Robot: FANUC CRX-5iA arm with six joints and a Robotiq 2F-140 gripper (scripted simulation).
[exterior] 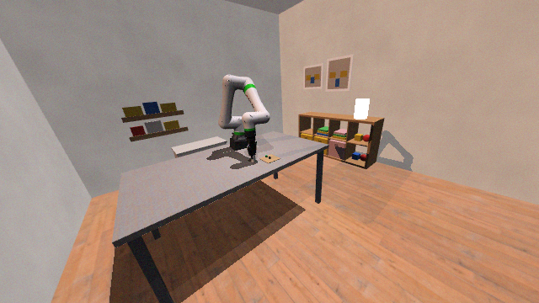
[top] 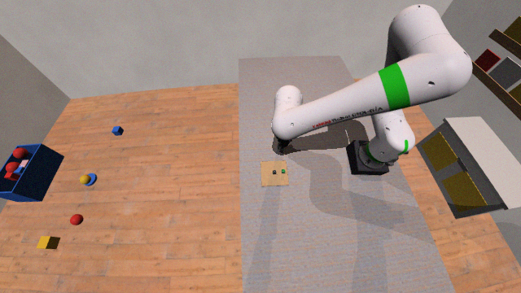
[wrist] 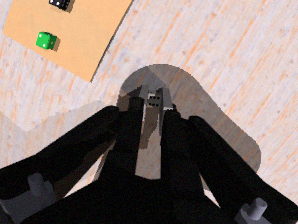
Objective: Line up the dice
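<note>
Now: the black die 15 cm to the left of my hand, 3 cm ahead of it and 2 cm below it. From my hand the other things lie so: green die (14 cm to the left, 2 cm below, 1 cm behind); then tan mat (15 cm to the left, 3 cm below, 3 cm ahead); then white die (3 cm below).
</note>
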